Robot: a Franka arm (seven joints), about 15 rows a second.
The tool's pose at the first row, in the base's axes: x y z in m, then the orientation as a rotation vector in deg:
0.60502 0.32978 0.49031 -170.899 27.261 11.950
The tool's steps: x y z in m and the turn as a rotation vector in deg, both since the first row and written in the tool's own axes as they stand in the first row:
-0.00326 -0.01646 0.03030 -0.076 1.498 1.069
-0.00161 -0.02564 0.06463 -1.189 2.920 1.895
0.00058 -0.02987 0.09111 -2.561 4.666 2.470
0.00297 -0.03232 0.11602 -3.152 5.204 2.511
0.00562 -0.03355 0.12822 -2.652 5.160 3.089
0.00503 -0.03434 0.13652 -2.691 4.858 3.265
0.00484 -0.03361 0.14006 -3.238 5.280 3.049
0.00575 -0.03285 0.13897 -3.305 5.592 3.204
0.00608 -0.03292 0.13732 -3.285 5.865 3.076
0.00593 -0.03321 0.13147 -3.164 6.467 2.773
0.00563 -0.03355 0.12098 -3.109 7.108 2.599
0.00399 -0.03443 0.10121 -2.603 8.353 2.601
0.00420 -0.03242 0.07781 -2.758 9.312 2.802
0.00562 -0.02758 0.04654 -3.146 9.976 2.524
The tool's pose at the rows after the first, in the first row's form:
0.60360 0.35035 0.46248 -171.132 29.032 9.845
0.60403 0.36311 0.42928 -172.372 30.485 8.112
0.60432 0.36998 0.40326 -173.954 31.617 5.908
0.60442 0.37490 0.37861 -174.629 31.770 5.254
0.60587 0.37690 0.36631 -174.006 32.618 5.237
0.60459 0.37893 0.35830 -173.948 32.858 5.722
0.60377 0.37877 0.35478 -174.613 32.606 5.208
0.60451 0.37763 0.35565 -174.703 32.880 4.764
0.60504 0.37738 0.35723 -174.761 32.711 4.331
0.60567 0.37692 0.36303 -174.813 32.302 3.354
0.60673 0.37593 0.37343 -174.904 32.097 2.345
0.60779 0.37461 0.39322 -174.598 32.193 0.318
0.61010 0.36952 0.41603 -174.844 32.603 -1.095
0.61357 0.36035 0.44615 -175.375 32.263 -2.047

